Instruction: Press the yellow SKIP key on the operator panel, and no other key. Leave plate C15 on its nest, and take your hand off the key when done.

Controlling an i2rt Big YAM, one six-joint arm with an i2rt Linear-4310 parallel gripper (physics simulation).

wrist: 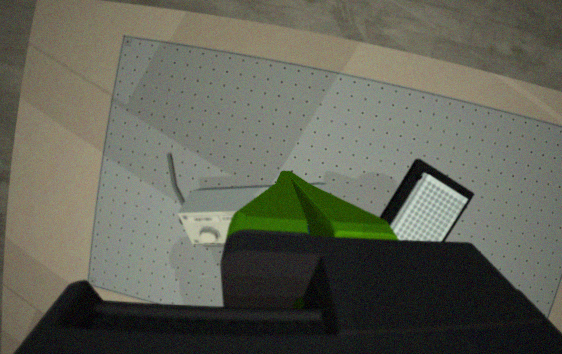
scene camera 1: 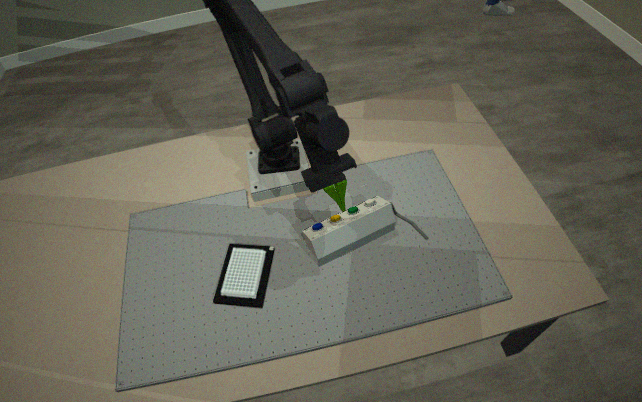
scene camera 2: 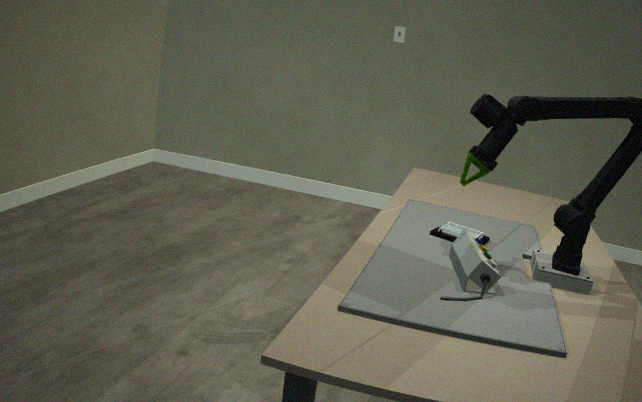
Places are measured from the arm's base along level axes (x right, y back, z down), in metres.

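Pixels of known places: gripper, fingertip midpoint: (wrist: 284, 179) (scene camera 1: 343, 210) (scene camera 2: 461, 184); arm's base, link origin: (scene camera 1: 279, 161) (scene camera 2: 565, 265).
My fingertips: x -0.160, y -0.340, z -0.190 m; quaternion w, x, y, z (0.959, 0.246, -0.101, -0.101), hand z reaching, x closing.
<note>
Ahead of a thing's pixels: the offset from my fingertips to its middle. "*": to the spot under its first point. Level surfaces: height alone.
The operator panel {dx -0.017, dy +0.079, dz +0.177 m} (scene camera 1: 356, 234) (scene camera 2: 466, 260) (wrist: 220, 201) is a pale sloped box on the grey perforated board. In the scene camera 1 view its keys run in a row: blue {dx +0.060, dy +0.070, dz +0.155 m} (scene camera 1: 317, 226), yellow {dx +0.014, dy +0.089, dz +0.155 m} (scene camera 1: 335, 218), green {dx -0.032, dy +0.109, dz +0.155 m} (scene camera 1: 353, 210) and white {dx -0.078, dy +0.128, dz +0.155 m} (scene camera 1: 370, 202). The yellow key also shows small in the scene camera 2 view (scene camera 2: 483, 248); in the wrist view the fingers hide it. My gripper (scene camera 1: 343, 209) (scene camera 2: 464, 184) (wrist: 284, 179), with green fingers, is shut and empty, high above the panel and touching no key. Plate C15 {dx +0.251, dy -0.008, dz +0.200 m} (scene camera 1: 244, 272) (scene camera 2: 461, 230) (wrist: 430, 210), white, lies on its black nest {* dx +0.263, dy -0.085, dz +0.207 m} (scene camera 1: 238, 302) (scene camera 2: 440, 235) (wrist: 400, 192).
The grey board {dz +0.219 m} (scene camera 1: 410, 285) (scene camera 2: 400, 270) (wrist: 240, 120) lies on the wooden table {dz +0.232 m} (scene camera 1: 530, 215) (scene camera 2: 320, 330) (wrist: 55, 150). A grey cable {* dx -0.184, dy +0.088, dz +0.217 m} (scene camera 1: 412, 225) (scene camera 2: 462, 299) (wrist: 173, 175) runs from the panel's end. The arm's base plate (scene camera 1: 254, 175) (scene camera 2: 565, 284) stands behind the panel.
</note>
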